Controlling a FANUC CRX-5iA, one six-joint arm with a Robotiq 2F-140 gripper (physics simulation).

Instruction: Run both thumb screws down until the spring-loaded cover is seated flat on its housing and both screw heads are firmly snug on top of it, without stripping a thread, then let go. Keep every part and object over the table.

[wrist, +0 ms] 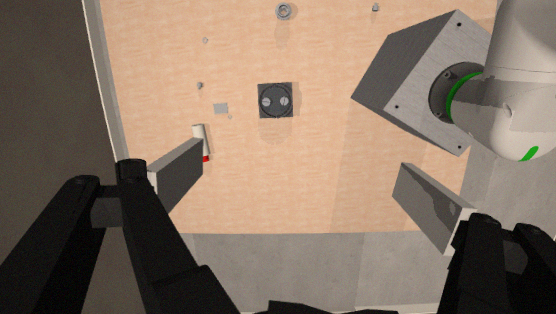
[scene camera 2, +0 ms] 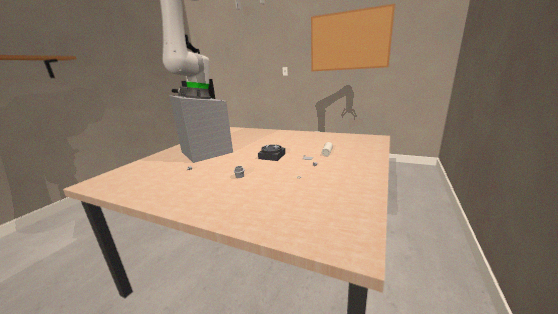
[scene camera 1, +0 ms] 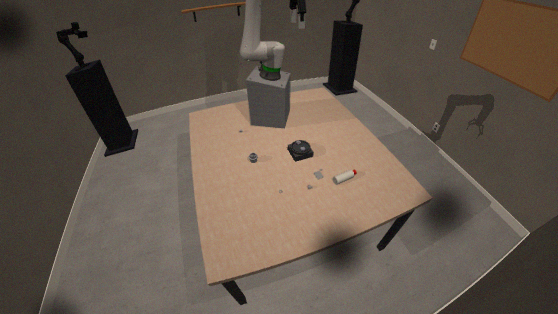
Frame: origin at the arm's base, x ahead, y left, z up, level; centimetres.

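Seen in the pictures: gripper, fingertip midpoint: (wrist: pixel 301 168) (scene camera 2: pixel 250 6) (scene camera 1: pixel 297 25); arm's base, link origin: (wrist: pixel 459 93) (scene camera 2: pixel 197 98) (scene camera 1: pixel 270 75).
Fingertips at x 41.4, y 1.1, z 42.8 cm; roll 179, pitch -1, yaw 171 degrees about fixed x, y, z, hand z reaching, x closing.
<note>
Offsets run from my fingertips to a thing's top centre. Level surfaces: height alone.
The dark square housing {dy +2.6, dx +4.7, dz -72.5 cm} (scene camera 1: pixel 302 157) (scene camera 2: pixel 270 156) (wrist: pixel 261 114) sits on the wooden table {dz -78.1 cm} (scene camera 1: pixel 240 225) (scene camera 2: pixel 280 210) (wrist: pixel 240 200). The round dark cover {dy +2.6, dx +4.7, dz -72.7 cm} (wrist: pixel 275 92) is on top of it. Two light slotted screw heads show on the cover in the wrist view, a left screw {dy +2.6, dx +7.9, dz -71.5 cm} (wrist: pixel 266 102) and a right screw {dy +2.5, dx +1.5, dz -71.6 cm} (wrist: pixel 284 101). How high the screws and cover stand is too small to tell. My gripper (scene camera 1: pixel 297 21) (scene camera 2: pixel 250 2) (wrist: pixel 301 168) is open and empty, high above the table and well apart from the housing.
A grey pedestal (scene camera 1: pixel 270 105) (scene camera 2: pixel 202 130) (wrist: pixel 420 65) carries the arm. A white red-capped bottle {dy +17.8, dx +35.0, dz -73.1 cm} (scene camera 1: pixel 344 177) (scene camera 2: pixel 327 149) (wrist: pixel 199 132), a small grey plate {dy +4.8, dx +26.3, dz -77.8 cm} (scene camera 1: pixel 318 175) (wrist: pixel 220 108), a ringed grey part {dy -27.4, dx +0.6, dz -73.2 cm} (scene camera 1: pixel 253 158) (scene camera 2: pixel 239 172) (wrist: pixel 283 11) and several tiny parts lie around the housing.
</note>
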